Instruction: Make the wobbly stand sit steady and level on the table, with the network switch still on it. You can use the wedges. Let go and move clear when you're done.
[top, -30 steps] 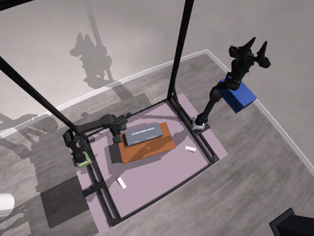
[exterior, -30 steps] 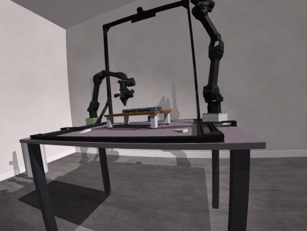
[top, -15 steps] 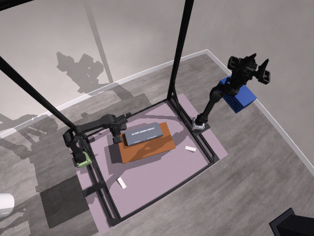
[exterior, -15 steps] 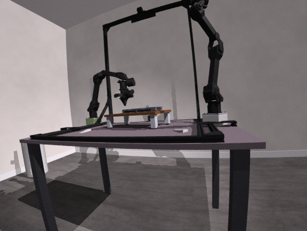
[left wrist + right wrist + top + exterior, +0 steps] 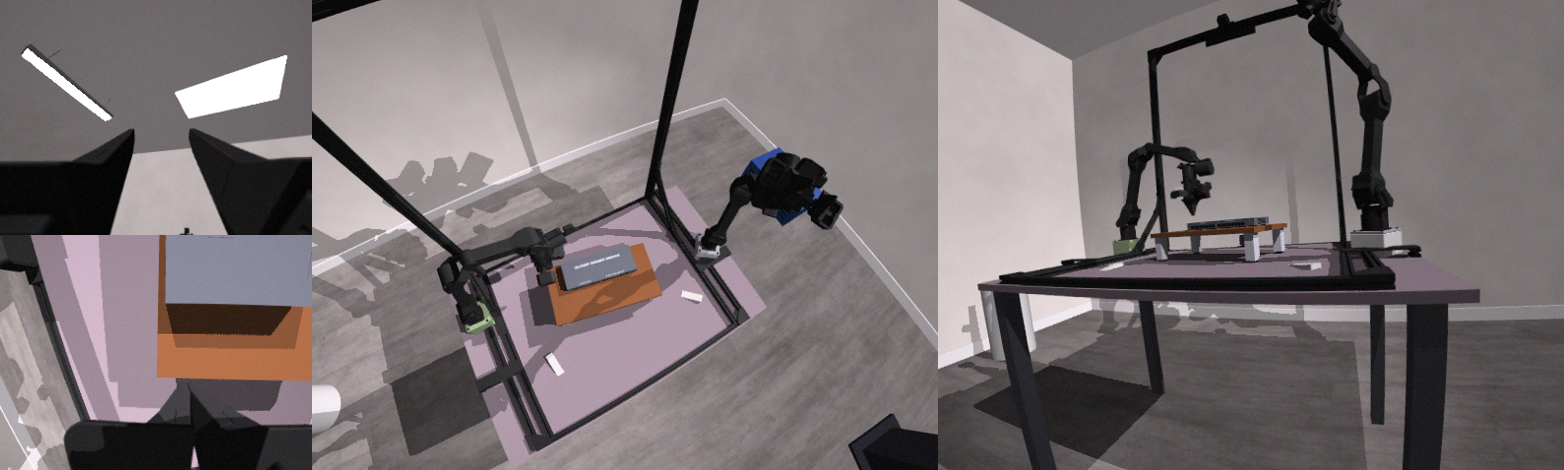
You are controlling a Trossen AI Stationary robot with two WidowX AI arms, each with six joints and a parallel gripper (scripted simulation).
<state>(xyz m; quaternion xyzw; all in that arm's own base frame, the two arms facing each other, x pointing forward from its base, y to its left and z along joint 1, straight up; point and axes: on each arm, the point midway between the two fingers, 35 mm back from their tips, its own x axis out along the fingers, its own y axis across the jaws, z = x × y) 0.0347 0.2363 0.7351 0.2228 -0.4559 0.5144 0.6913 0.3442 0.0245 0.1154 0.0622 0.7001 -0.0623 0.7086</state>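
The white wedge lies 10 mm behind my left hand, 20 mm to the right of it and 800 mm below it. The rest, counted from my left hand: stand (170 mm behind, 370 mm to the right, 750 mm below); then grey network switch (230 mm behind, 370 mm to the right, 690 mm below).
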